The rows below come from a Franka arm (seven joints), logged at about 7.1 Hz.
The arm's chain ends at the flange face. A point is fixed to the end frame.
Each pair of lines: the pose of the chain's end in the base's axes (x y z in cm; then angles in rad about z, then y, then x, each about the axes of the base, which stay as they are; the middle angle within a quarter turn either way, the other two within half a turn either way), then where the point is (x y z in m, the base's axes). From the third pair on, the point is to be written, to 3 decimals.
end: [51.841, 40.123, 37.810, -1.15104, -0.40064, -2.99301]
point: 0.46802 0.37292 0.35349
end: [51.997, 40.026, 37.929, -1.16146, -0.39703, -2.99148]
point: 0.46996 0.37164 0.35427
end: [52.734, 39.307, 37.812, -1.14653, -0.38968, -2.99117]
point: 0.477 0.365 0.353
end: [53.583, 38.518, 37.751, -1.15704, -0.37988, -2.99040]
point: 0.486 0.357 0.352
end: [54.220, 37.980, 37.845, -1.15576, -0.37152, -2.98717]
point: 0.493 0.352 0.352
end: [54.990, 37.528, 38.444, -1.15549, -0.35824, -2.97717]
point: 0.501 0.348 0.357
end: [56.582, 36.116, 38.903, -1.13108, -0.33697, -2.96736]
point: 0.516 0.335 0.361
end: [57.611, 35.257, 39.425, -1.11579, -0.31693, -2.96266]
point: 0.527 0.327 0.365
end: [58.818, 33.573, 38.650, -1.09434, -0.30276, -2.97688]
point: 0.538 0.311 0.358
